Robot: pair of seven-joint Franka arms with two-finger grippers.
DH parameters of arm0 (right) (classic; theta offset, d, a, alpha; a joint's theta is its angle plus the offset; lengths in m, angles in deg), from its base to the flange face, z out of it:
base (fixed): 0 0 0 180
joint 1: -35.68 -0.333 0 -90
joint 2: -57.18 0 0 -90
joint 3: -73.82 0.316 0.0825 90
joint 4: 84.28 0 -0.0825 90
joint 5: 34.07 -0.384 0 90
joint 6: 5.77 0 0.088 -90
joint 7: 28.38 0.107 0 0
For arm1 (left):
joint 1: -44.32 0.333 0 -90
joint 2: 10.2 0 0 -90
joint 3: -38.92 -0.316 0.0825 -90
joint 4: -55.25 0 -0.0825 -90
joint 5: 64.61 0.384 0 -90
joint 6: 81.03 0 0.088 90
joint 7: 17.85 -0.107 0 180
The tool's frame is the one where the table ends.
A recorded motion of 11 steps. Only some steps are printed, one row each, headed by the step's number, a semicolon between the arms.
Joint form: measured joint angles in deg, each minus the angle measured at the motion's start. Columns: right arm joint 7, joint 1, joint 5, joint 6, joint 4, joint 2, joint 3; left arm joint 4, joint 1, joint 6, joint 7, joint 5, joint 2, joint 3.
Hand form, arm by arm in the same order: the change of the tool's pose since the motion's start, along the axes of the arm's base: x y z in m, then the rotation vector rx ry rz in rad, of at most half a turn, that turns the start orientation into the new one. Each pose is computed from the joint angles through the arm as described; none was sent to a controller.
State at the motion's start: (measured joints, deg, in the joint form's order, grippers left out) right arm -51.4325 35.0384 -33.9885 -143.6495 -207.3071 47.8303 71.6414; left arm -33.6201 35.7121 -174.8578 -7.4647 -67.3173 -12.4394 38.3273
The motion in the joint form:
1: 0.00 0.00 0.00 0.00 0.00 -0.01 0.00; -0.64 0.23 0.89 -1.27 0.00 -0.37 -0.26
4: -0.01 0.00 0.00 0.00 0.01 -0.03 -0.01; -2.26 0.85 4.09 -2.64 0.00 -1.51 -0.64
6: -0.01 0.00 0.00 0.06 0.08 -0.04 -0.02; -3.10 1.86 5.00 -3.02 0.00 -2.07 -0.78
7: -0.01 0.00 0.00 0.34 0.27 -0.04 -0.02; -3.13 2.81 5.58 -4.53 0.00 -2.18 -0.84
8: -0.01 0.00 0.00 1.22 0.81 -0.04 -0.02; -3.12 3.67 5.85 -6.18 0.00 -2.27 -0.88
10: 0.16 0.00 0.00 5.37 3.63 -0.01 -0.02; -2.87 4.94 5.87 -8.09 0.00 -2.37 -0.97
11: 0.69 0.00 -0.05 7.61 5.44 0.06 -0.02; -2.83 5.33 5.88 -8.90 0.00 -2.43 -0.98
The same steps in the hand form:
1: 0.0000 0.0000 -0.0001 0.0000 0.0002 0.0000; -0.0028 0.0051 -0.0034 0.0049 0.0187 -0.0142
4: 0.0001 -0.0001 -0.0002 -0.0001 0.0004 0.0000; -0.0134 0.0159 -0.0114 0.0134 0.0811 -0.0234
6: 0.0003 -0.0002 0.0001 -0.0001 0.0004 -0.0002; -0.0170 0.0270 -0.0145 0.0146 0.1016 -0.0108
7: 0.0008 -0.0002 0.0011 -0.0001 0.0019 -0.0002; -0.0178 0.0364 -0.0147 0.0160 0.1089 -0.0200
8: 0.0021 -0.0002 0.0037 0.0001 0.0079 -0.0002; -0.0182 0.0448 -0.0142 0.0170 0.1103 -0.0332
10: 0.0088 -0.0003 0.0189 0.0009 0.0305 -0.0034; -0.0180 0.0573 -0.0113 0.0175 0.1028 -0.0427
11: 0.0134 -0.0004 0.0300 0.0025 0.0367 -0.0132; -0.0182 0.0610 -0.0104 0.0180 0.1005 -0.0499

